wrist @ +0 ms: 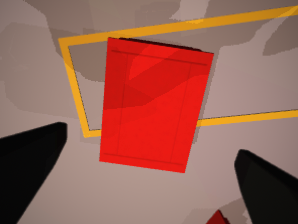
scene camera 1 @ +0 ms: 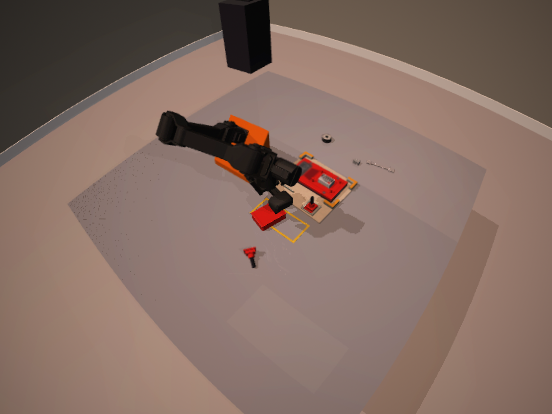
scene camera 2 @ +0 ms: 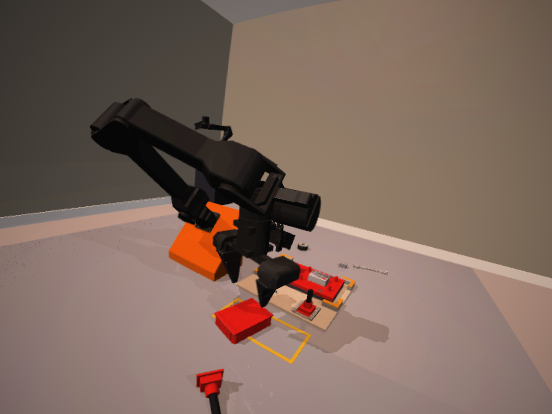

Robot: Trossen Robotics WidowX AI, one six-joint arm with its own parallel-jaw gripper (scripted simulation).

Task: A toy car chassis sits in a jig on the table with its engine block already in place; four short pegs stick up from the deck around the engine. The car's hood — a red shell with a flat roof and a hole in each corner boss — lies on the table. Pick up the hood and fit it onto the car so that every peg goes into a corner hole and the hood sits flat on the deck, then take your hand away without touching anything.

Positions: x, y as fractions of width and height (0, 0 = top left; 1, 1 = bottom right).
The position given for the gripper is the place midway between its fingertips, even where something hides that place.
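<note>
The gripper (scene camera 2: 0.45, 0.71), also visible as the gripper (wrist: 0.51, 0.64) and the gripper (scene camera 1: 0.49, 0.49), is open and holds nothing. A red hood (scene camera 2: 0.43, 0.78) is present; the wrist view has the hood (wrist: 0.52, 0.41) too.
</note>
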